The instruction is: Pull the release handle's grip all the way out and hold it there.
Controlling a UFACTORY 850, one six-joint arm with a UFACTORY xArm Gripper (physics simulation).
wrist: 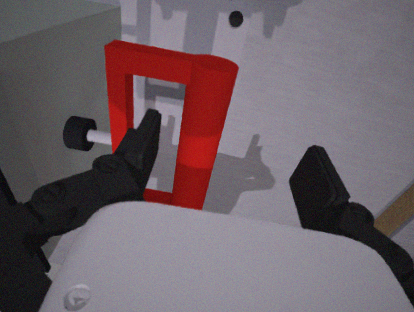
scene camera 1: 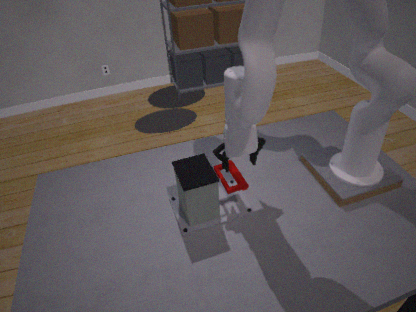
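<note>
The red release handle (scene camera 1: 240,175) (wrist: 202,130) is a rectangular loop with a thick rounded grip bar on its outer side. It stands off the side of a pale green housing (scene camera 1: 201,202) (wrist: 45,85) with a black top. In the wrist view a thin pale rod (wrist: 99,136) runs from a black collar (wrist: 80,133) on the housing to the loop. My gripper (scene camera 1: 240,165) (wrist: 231,148) is wide open and empty. One finger overlaps the loop's opening; the other is well outside the grip bar. The grip bar shows between them, nearer the first finger. The contact depth is unclear.
The housing stands on a light base plate (scene camera 1: 176,209) (wrist: 227,42) with dark screws. The arm's base sits on a wood-edged block (scene camera 1: 320,181) at the right of the grey table top (scene camera 1: 100,240). A shelf rack (scene camera 1: 167,45) with boxes stands behind.
</note>
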